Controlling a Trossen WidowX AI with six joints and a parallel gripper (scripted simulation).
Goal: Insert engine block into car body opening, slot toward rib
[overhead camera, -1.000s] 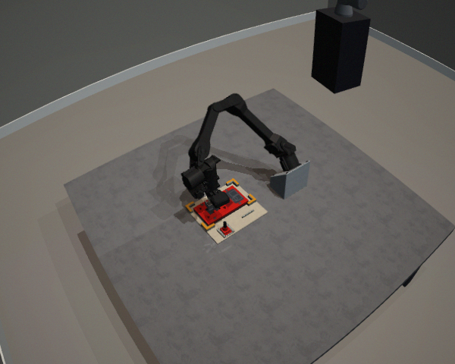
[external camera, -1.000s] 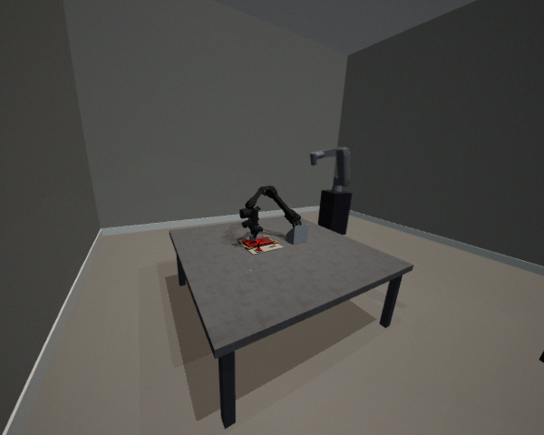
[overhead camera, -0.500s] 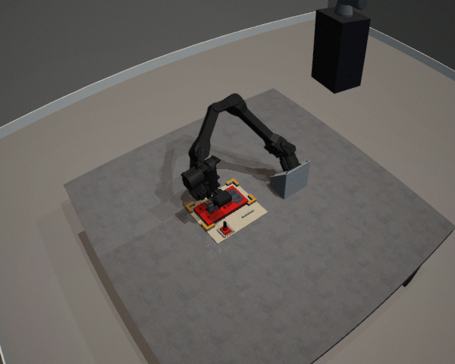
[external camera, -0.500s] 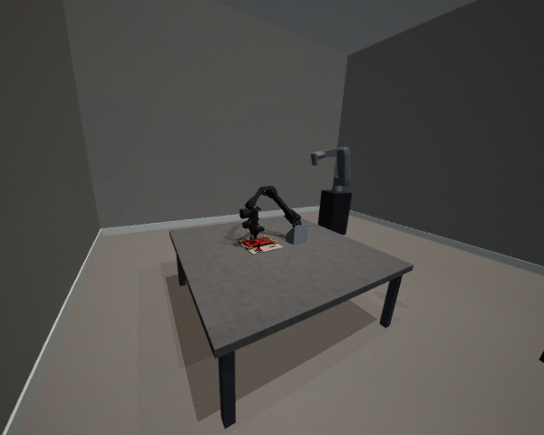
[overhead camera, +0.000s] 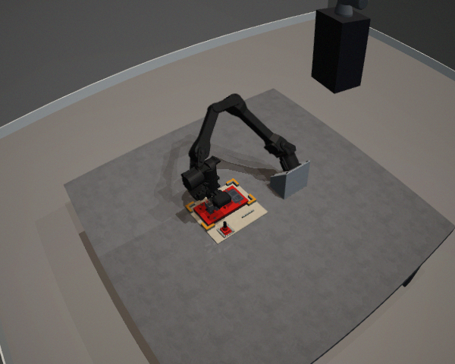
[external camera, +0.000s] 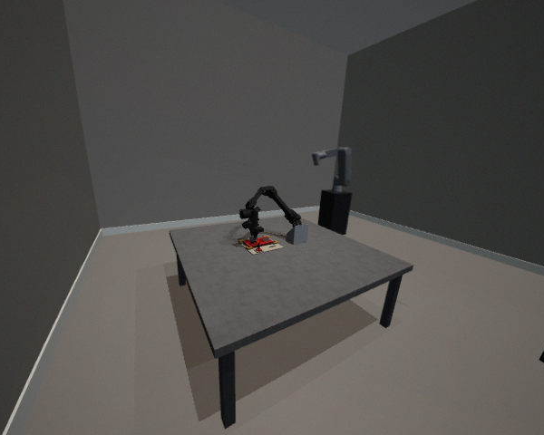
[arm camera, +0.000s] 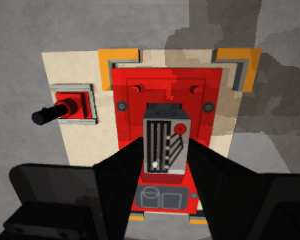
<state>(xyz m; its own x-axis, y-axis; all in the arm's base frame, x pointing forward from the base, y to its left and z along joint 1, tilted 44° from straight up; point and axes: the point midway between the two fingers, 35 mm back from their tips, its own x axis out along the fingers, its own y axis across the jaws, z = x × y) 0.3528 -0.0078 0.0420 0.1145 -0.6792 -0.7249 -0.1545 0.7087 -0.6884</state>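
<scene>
Right now the engine block is 10 mm below my gripper tip.
</scene>
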